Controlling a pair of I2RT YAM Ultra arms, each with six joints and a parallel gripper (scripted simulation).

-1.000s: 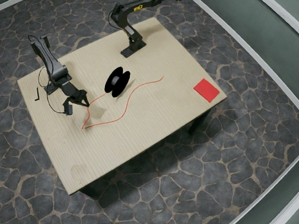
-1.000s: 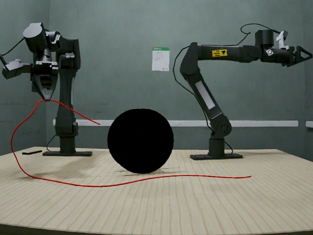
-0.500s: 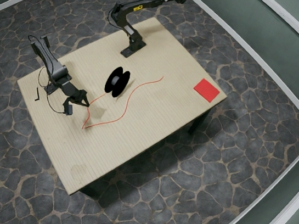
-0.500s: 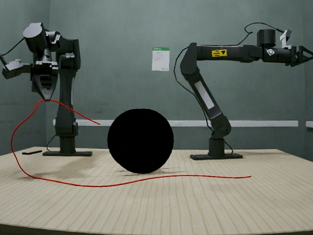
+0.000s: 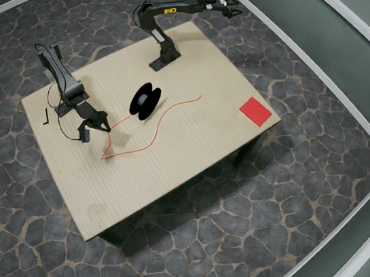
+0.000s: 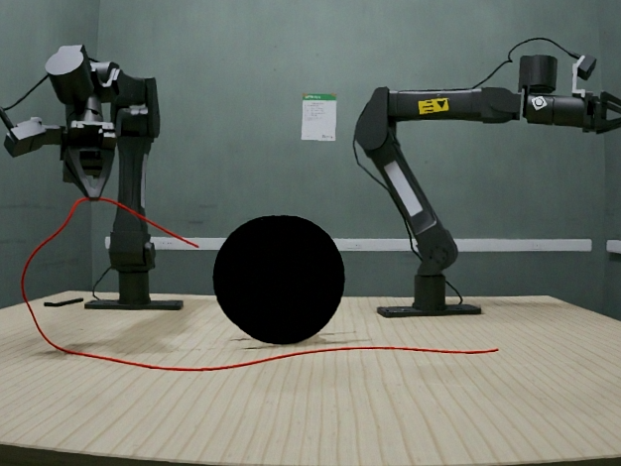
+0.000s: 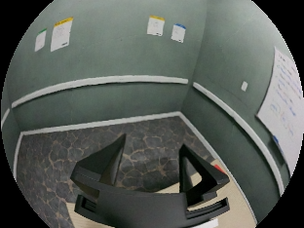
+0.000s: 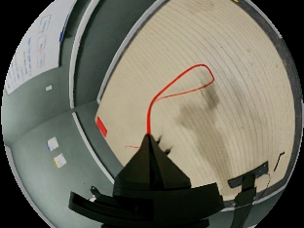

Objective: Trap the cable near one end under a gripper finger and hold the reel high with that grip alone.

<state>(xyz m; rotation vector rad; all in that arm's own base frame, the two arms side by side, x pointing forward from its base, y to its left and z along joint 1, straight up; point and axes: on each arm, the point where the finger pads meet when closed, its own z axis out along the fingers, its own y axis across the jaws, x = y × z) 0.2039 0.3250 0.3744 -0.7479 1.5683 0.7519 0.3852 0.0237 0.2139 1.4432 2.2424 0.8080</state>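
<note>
The black reel is 620 mm to the right of my left hand, 280 mm below it and 130 mm ahead of it. Also, from my left hand: flat red square (420 mm ahead, 370 mm below, 110 mm to the right); then small black hex key (1120 mm to the right, 370 mm below, 110 mm behind).
Now: right hand 120 mm past the black reel, 240 mm to the right of it and 120 mm above it. From my right hand the other things lie so: flat red square: 180 mm ahead, 760 mm to the left, 210 mm below; small black hex key: 350 mm behind, 260 mm to the right, 210 mm below.
</note>
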